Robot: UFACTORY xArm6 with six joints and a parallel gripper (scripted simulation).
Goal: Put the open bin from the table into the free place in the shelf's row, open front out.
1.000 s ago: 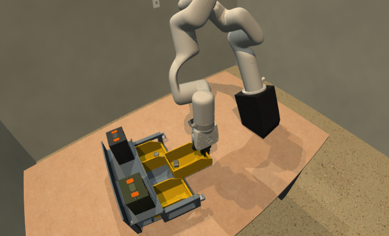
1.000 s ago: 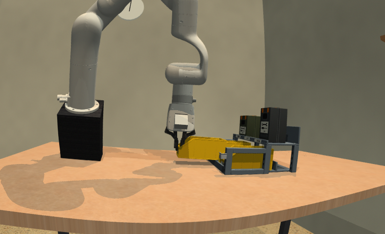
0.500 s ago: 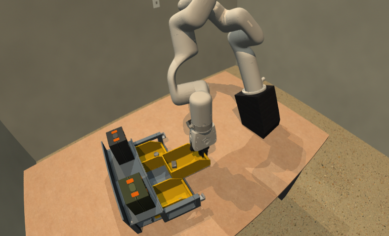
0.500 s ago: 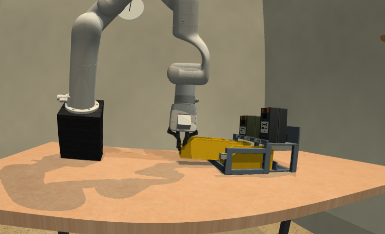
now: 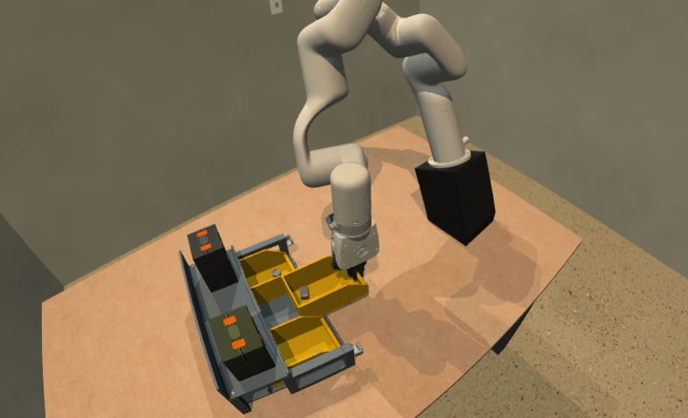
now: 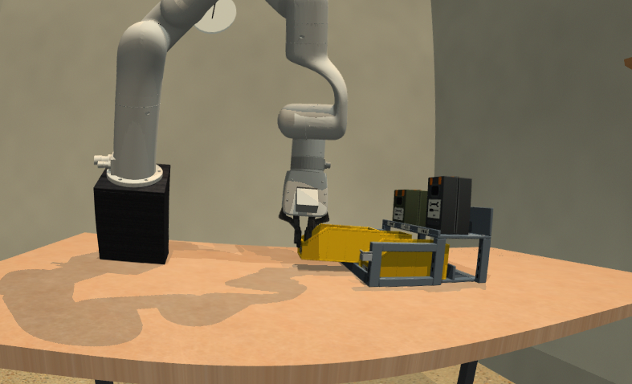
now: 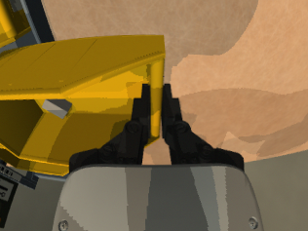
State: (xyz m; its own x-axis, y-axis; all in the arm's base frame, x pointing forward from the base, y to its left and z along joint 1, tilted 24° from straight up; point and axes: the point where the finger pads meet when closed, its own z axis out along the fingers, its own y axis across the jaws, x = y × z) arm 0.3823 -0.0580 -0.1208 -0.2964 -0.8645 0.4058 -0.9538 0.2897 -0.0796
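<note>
Now: the shelf lip 11 cm ahead of my hand, 6 cm below it and 3 cm to the right of it. Round my hand: black box 25 cm ahead, 20 cm to the right, 9 cm above; olive box 32 cm ahead, 8 cm above, 2 cm to the left.
</note>
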